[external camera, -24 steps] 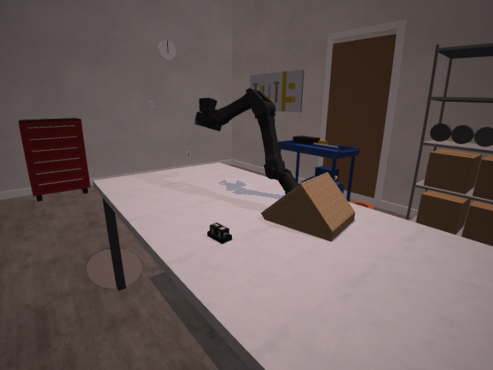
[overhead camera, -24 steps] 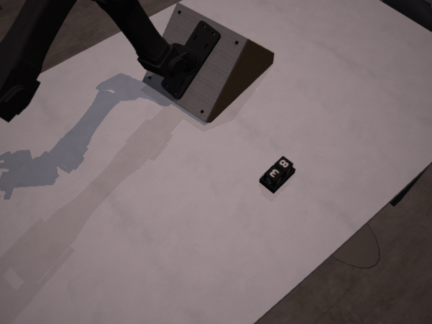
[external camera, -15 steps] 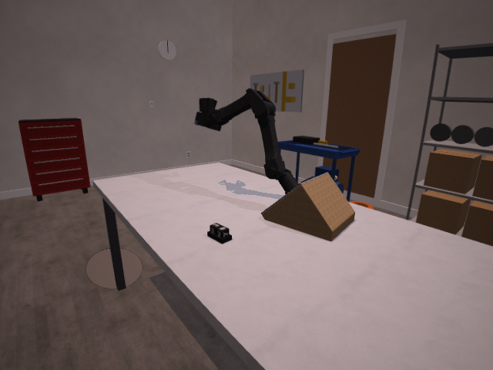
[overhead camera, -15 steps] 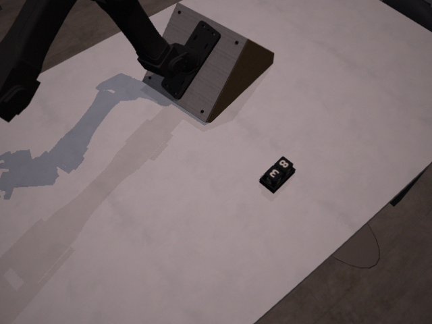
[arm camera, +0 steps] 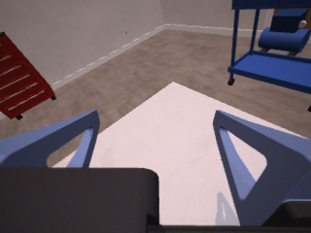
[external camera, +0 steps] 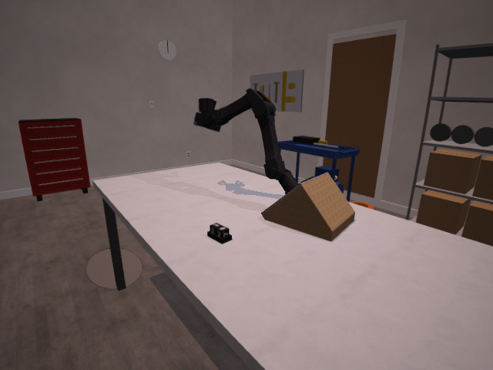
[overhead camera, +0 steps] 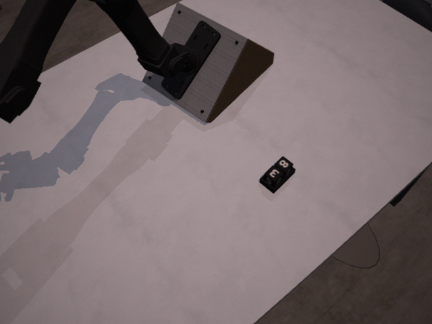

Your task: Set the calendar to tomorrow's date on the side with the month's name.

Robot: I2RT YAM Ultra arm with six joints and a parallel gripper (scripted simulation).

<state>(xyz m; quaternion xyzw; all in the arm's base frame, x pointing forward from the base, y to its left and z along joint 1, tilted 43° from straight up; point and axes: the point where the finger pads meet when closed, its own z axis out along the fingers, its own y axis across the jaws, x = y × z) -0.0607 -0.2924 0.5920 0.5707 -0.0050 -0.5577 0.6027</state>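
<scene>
Right now the black cube is 39 cm ahead of my hand, 55 cm to the left of it and 31 cm below it. Also, from my hand: black tray: 39 cm ahead, 57 cm to the left, 33 cm below.
</scene>
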